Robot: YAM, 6 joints.
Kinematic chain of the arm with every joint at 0, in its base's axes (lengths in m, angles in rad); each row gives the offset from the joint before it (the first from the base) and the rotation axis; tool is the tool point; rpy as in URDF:
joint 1: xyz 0 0 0.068 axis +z
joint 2: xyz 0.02 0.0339 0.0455 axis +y
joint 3: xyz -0.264 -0.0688 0 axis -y
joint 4: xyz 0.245 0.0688 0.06 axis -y
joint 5: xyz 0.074 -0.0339 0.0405 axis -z
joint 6: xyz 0.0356 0 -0.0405 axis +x
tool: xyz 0 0 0 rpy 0 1.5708 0
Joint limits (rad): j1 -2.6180..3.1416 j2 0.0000..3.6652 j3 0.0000..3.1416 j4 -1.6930..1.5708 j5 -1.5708..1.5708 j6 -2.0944..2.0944
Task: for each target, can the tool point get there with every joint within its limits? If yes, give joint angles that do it. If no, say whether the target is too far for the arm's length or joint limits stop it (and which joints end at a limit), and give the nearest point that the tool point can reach.
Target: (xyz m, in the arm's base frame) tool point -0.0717 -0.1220 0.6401
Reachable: yes | joints 0.7981 0.9936 2.1290 1.2576 1.2543 0.6593
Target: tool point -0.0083 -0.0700 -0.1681
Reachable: yes | joints -1.6007 3.2016 0.9319 -0.5004 0.1738 -1.0926
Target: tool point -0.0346 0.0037 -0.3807
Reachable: no: joint limits stop it (at a limit: joint 2) | nearest point -0.0643 0.0069 -0.3301 | short by 0.059 m
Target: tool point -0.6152 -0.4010 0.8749
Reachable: no: too far | nearest point -0.3755 -0.2447 0.5699 | short by 0.418 m
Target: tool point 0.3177 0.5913 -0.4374
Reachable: no: too far | nearest point 0.2393 0.4454 -0.2732 | short by 0.233 m
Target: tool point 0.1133 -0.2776 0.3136
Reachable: yes | joints -1.2359 1.3176 1.0559 -0.2305 -0.4573 0.6782
